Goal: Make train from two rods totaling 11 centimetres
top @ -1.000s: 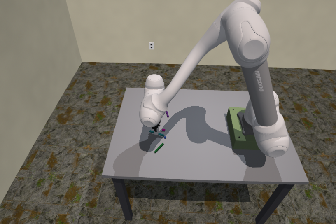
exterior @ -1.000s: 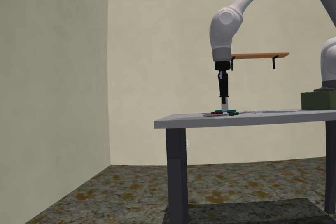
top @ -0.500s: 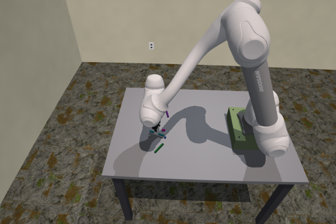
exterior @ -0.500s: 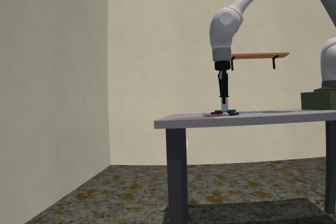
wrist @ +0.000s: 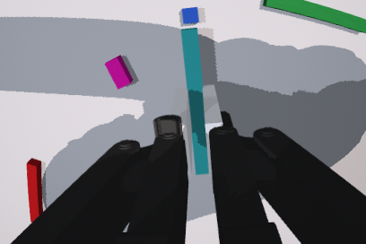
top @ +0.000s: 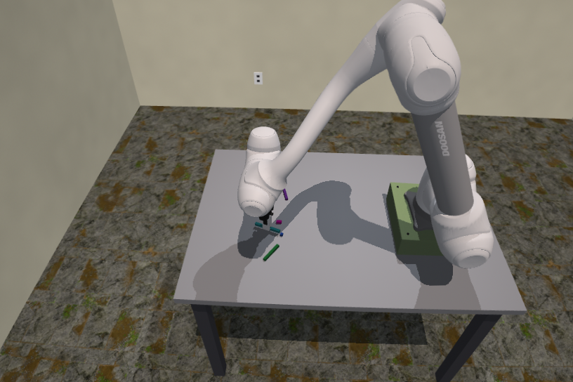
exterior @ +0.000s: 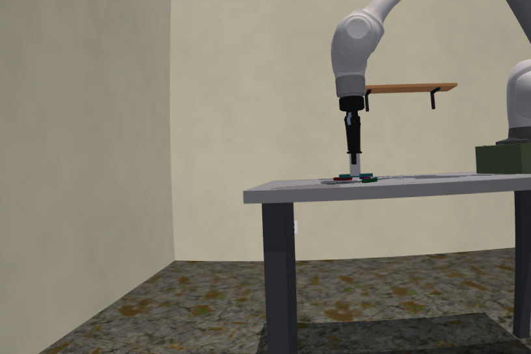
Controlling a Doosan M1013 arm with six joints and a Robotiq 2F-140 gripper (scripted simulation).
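Now: hand 3 cm above the turquoise rod. Round my hand: magenta rod 4 cm behind, 4 cm to the right, 4 cm below; then green rod 2 cm behind, 11 cm to the left, 4 cm below; then blue rod 5 cm behind, 2 cm to the left, 4 cm below.
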